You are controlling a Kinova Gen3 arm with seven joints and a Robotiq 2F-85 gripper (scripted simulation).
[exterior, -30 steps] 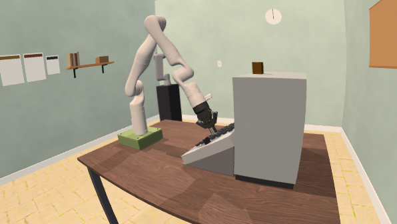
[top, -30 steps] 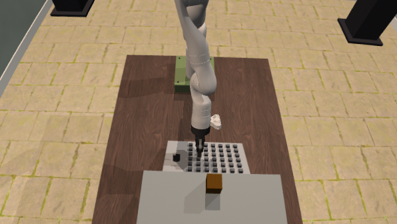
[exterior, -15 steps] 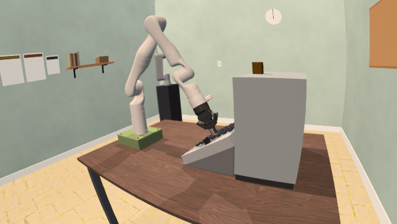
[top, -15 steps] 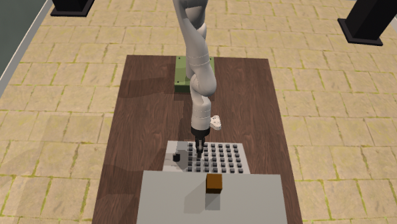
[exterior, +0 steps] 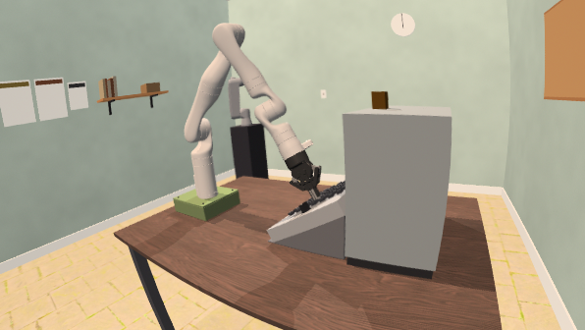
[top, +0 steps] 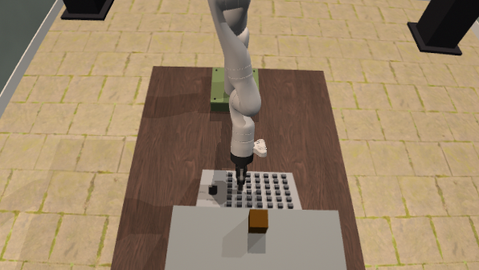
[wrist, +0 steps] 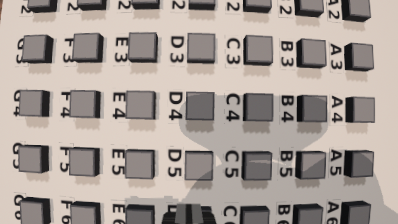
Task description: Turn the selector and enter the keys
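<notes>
Now: the D5 key 3 cm to the left of my hand, 2 cm below it and 1 cm ahead of it. The rest, counted from my hand: C5 key: 4 cm ahead, 3 cm to the left; then key D7: 4 cm to the right, 2 cm below, 2 cm ahead; then E5 key: 3 cm to the left, 3 cm below, 2 cm behind.
</notes>
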